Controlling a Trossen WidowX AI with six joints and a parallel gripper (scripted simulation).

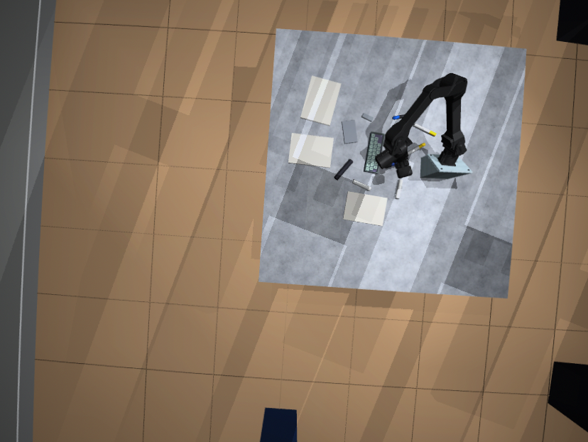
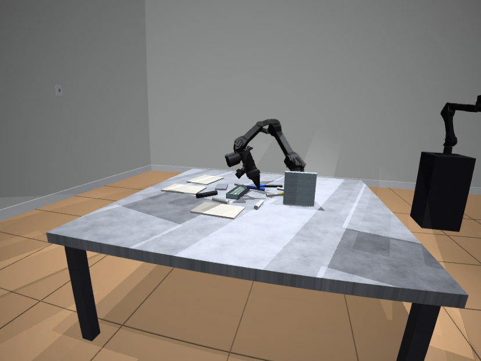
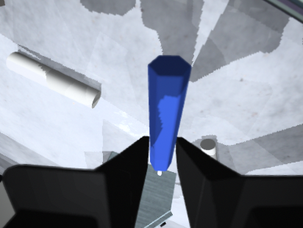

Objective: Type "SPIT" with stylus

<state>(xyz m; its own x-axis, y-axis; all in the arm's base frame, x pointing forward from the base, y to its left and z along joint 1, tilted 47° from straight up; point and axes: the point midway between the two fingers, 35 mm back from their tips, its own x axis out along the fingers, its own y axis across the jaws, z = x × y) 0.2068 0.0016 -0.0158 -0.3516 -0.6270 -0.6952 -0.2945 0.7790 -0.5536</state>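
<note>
Right now my gripper tip is 20 mm past the blue stylus. From my gripper tip the other things lie so: grey slab 260 mm ahead, 140 mm to the right, 50 mm below.
</note>
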